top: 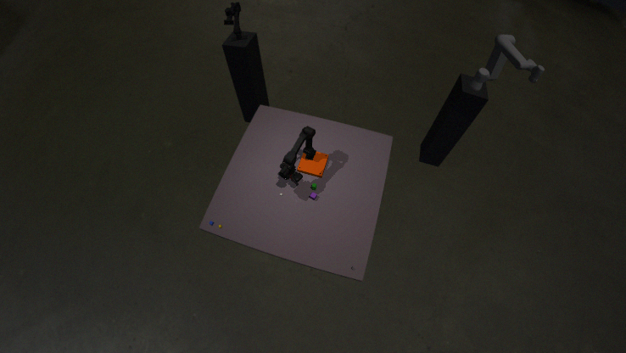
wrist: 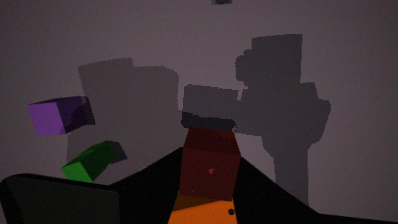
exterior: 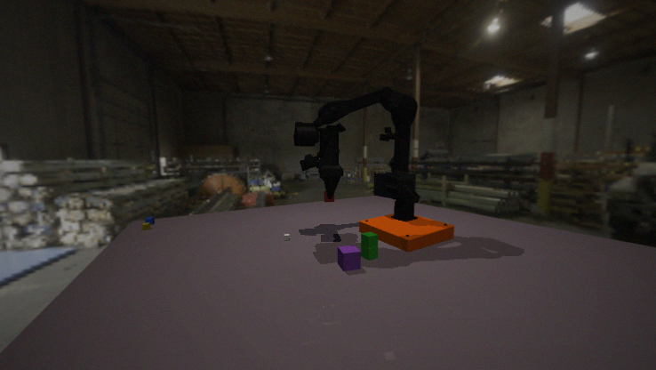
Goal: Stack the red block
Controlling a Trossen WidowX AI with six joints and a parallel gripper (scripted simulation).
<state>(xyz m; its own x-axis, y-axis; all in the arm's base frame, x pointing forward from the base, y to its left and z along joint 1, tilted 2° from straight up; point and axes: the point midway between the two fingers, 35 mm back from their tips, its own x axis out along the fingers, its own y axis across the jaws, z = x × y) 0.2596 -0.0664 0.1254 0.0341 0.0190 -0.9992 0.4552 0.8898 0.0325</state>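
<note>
The purple cube lies 6 cm ahead of my gripper tip, 19 cm to the left of it and 10 cm below it. Also, from my gripper tip: yellow cube (51 cm ahead, 42 cm to the right, 12 cm below); then white cube (12 cm ahead, 6 cm to the right, 12 cm below); then red block (1 cm above).
</note>
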